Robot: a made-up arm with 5 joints.
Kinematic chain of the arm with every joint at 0, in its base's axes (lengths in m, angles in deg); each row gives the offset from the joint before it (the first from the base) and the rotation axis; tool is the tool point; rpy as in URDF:
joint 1: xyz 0 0 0.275 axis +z
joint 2: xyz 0 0 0 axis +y
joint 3: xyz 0.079 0 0.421 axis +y
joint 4: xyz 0.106 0 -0.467 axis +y
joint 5: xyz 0.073 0 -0.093 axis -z
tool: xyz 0 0 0 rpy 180 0 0
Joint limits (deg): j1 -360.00..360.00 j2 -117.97..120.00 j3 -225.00..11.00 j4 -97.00..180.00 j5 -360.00..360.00
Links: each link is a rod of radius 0.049 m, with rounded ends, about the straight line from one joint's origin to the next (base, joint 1, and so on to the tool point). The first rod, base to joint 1, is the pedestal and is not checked.
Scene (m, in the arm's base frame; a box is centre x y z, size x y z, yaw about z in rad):
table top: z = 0
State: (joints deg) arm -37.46 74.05 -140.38 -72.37 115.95
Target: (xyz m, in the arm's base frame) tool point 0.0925 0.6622 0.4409
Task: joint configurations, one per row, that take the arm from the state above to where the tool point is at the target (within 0.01 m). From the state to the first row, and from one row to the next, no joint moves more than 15 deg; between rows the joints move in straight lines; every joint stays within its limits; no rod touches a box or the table.
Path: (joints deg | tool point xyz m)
1: -24.18 77.13 -148.77 -75.11 115.95 | 0.8161 -0.3664 0.3631
2: -10.90 80.21 -157.15 -77.84 115.95 | 0.8649 -0.1665 0.3817
3: 2.38 83.30 -165.54 -80.58 115.95 | 0.8614 0.0358 0.3980
4: 15.65 86.38 -173.92 -83.32 115.95 | 0.8079 0.2263 0.4120
5: 28.93 89.46 -182.31 -86.05 115.95 | 0.7104 0.3926 0.4234
6: 42.21 92.54 -190.70 -88.79 115.95 | 0.5782 0.5244 0.4321
7: 55.49 95.62 -199.08 -91.53 115.95 | 0.4227 0.6149 0.4379
8: 68.77 98.70 -207.47 -94.26 115.95 | 0.2566 0.6606 0.4409
9: 82.05 101.79 -215.86 -97.00 115.95 | 0.0925 0.6622 0.4409

